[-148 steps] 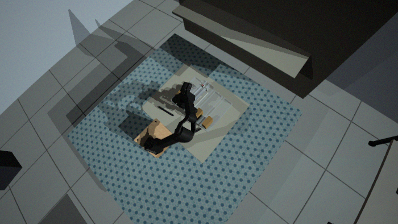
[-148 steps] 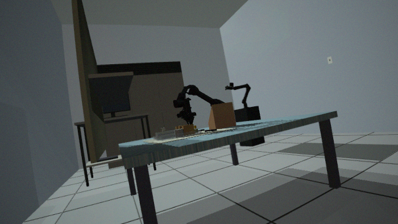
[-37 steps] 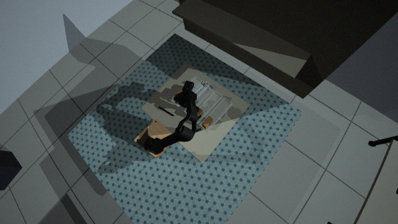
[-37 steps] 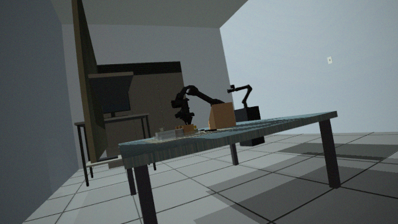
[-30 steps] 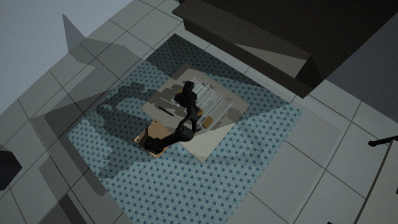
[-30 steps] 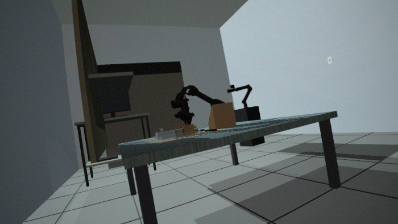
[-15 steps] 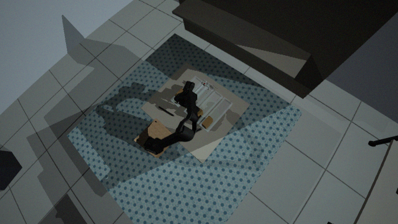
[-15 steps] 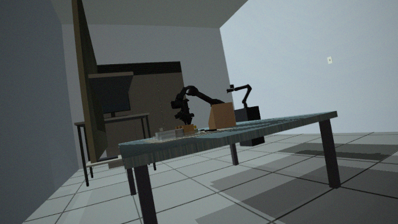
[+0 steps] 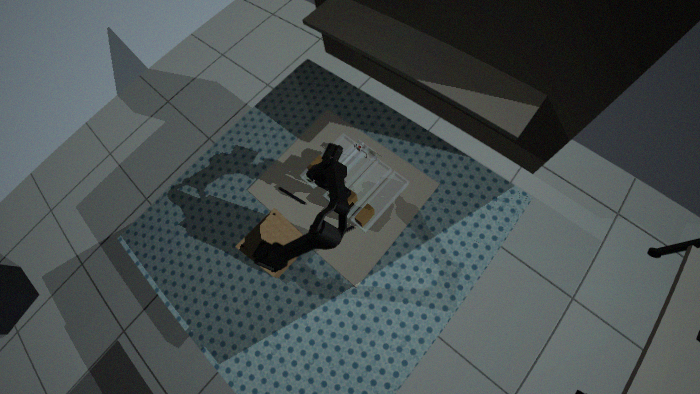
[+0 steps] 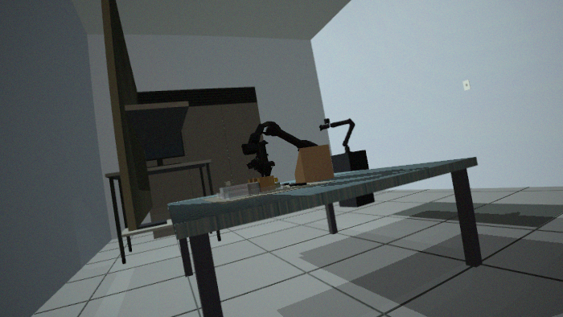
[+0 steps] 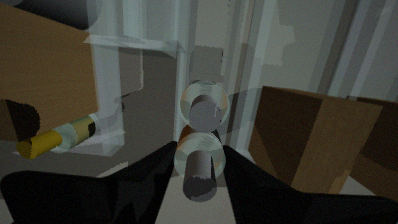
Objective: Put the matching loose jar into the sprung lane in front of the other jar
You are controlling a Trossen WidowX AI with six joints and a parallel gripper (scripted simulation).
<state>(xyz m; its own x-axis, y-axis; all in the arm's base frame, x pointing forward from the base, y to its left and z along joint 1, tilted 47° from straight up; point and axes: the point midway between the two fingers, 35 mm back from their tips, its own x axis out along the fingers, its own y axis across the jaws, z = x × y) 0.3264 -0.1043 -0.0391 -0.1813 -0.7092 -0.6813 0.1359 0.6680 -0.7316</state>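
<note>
The mat is 5 cm ahead of my gripper tip and 5 cm below it. Also, from my gripper tip: grey lid 13 cm ahead, 11 cm to the left, 2 cm below.
</note>
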